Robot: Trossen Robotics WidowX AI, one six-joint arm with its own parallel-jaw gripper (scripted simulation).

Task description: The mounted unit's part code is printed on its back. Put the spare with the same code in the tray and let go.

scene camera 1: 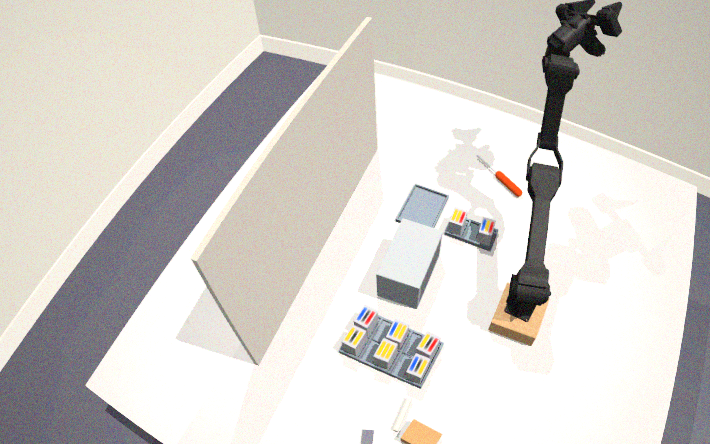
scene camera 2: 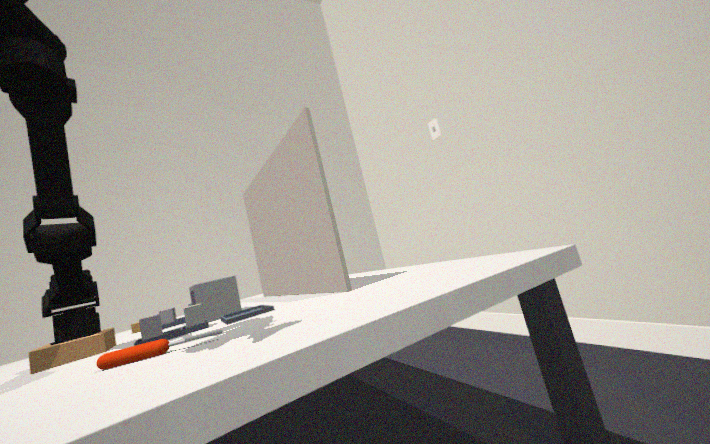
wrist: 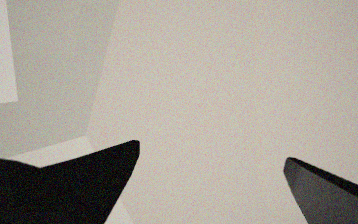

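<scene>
I can see an orange-handled screwdriver here, together with a blue-grey tray. My gripper is open and holds nothing.
</scene>
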